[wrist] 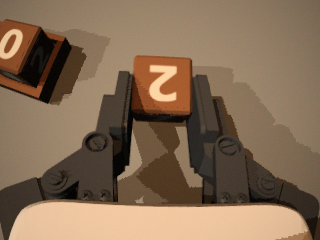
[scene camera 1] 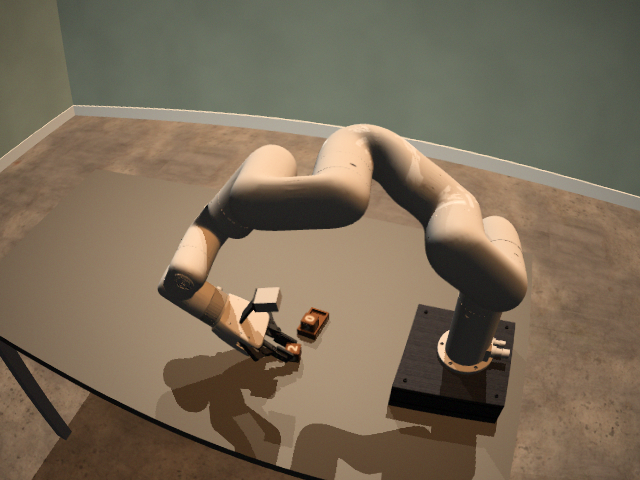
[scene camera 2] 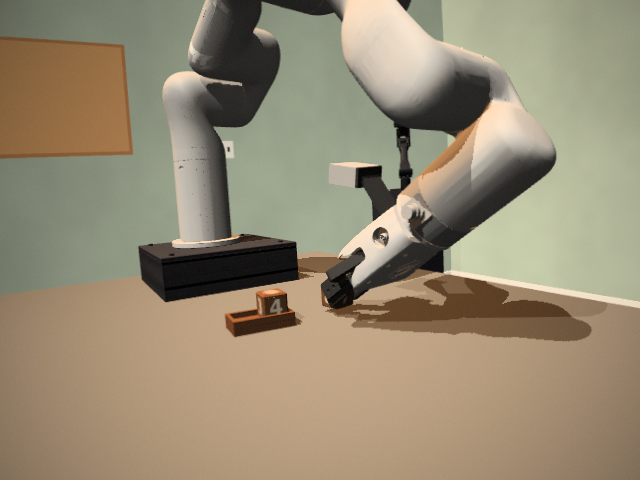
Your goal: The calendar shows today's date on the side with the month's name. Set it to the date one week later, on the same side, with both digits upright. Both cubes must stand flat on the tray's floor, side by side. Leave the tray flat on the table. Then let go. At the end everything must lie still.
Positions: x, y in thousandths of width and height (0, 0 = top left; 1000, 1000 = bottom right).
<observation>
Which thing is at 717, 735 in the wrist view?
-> The gripper.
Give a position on a brown cube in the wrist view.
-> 508, 360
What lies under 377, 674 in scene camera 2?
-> A brown tray.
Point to a brown cube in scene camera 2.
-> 429, 628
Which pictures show the gripper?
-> The wrist view, scene camera 1 and scene camera 2: all of them.
</observation>
